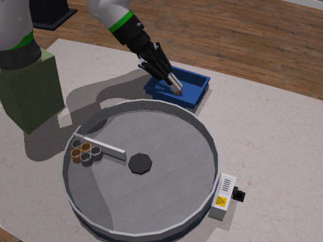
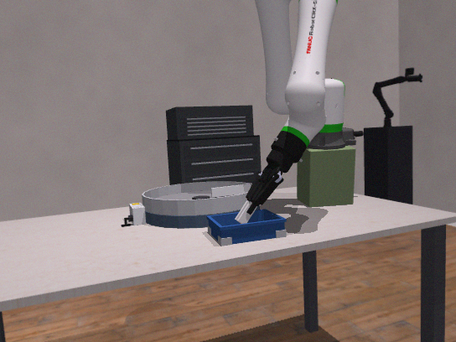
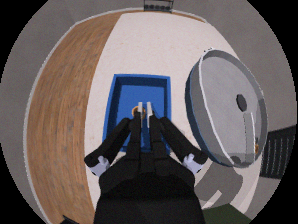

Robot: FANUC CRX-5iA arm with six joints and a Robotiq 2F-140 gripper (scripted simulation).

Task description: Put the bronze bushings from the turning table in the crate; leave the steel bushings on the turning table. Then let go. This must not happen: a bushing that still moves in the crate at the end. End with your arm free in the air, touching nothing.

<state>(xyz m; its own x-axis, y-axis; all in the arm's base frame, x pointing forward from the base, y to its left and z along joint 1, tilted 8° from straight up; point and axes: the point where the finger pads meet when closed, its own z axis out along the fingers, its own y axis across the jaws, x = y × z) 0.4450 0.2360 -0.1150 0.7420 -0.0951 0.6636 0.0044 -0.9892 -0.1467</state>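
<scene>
My gripper is now 1 cm short of the blue crate, 2 cm to the right of it and 3 cm above it. Round my hand: grey turning table: 3 cm ahead, 33 cm to the right, 1 cm below.
</scene>
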